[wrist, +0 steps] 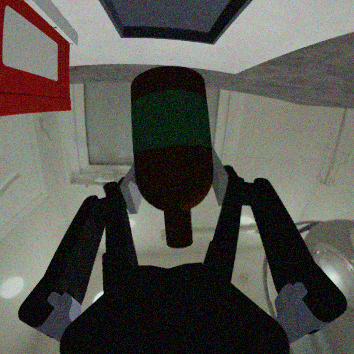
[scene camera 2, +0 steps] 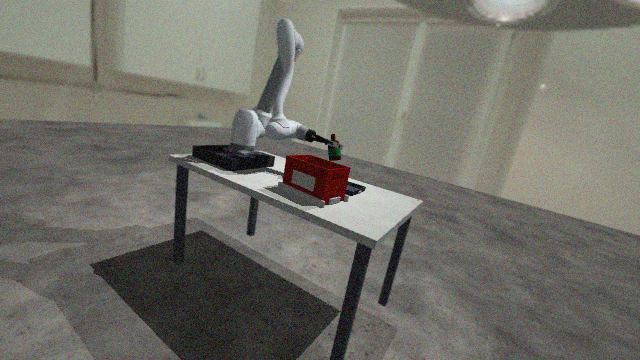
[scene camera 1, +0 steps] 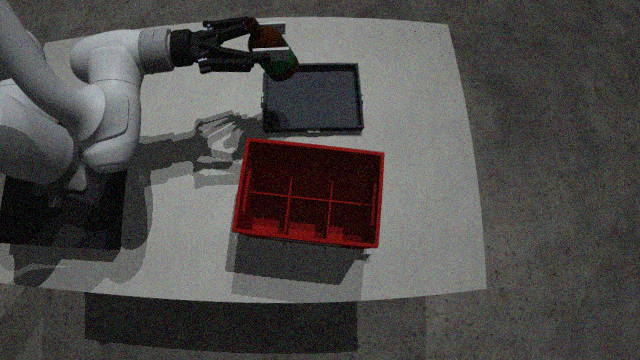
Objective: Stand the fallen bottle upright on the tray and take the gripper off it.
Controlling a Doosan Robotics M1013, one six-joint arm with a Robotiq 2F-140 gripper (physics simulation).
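Seen in the pictures: gripper, fingertip midpoint: (scene camera 2: 340, 146) (scene camera 1: 286, 40); arm's base, link origin: (scene camera 2: 242, 151) (scene camera 1: 64, 160).
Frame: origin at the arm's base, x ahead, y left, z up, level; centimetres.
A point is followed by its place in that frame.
The bottle (scene camera 1: 282, 66) {x 61.1, y 10.0, z 13.0 cm} (scene camera 2: 335, 153) {x 61.6, y 10.2, z 12.5 cm} (wrist: 171, 120) {x 56.0, y 13.4, z 11.3 cm} is brown with a green band. It is held in the air, close to upright, with its neck up and its base down in the scene camera 2 view. My gripper (scene camera 1: 271, 38) (scene camera 2: 334, 143) {x 62.4, y 14.2, z 16.5 cm} (wrist: 175, 162) {x 62.4, y 14.2, z 16.5 cm} is shut on the bottle's body, its arm reaching in nearly level from the side. The dark, shallow tray (scene camera 1: 320, 100) {x 69.8, y 11.2, z -6.5 cm} (scene camera 2: 356, 188) {x 76.2, y 18.4, z -6.5 cm} (wrist: 167, 35) {x 79.8, y 11.4, z -4.9 cm} lies on the table below. In the scene camera 1 view the bottle's base overlaps the tray's back left corner. The red crate partly hides the tray in the scene camera 2 view.
A red divided crate (scene camera 1: 381, 200) {x 77.7, y -19.1, z 10.5 cm} (scene camera 2: 337, 182) {x 77.8, y -18.5, z 3.6 cm} (wrist: 35, 92) {x 65.9, y -6.9, z 7.7 cm} stands beside the tray on the white table (scene camera 1: 425, 150) {x 95.9, y -4.7, z -7.0 cm} (scene camera 2: 385, 210) {x 100.6, y -4.2, z -7.0 cm}. The arm's black base block (scene camera 1: 107, 215) {x 14.9, y -15.5, z 0.0 cm} (scene camera 2: 232, 157) {x 11.3, y -20.3, z 0.3 cm} is at the table's other end.
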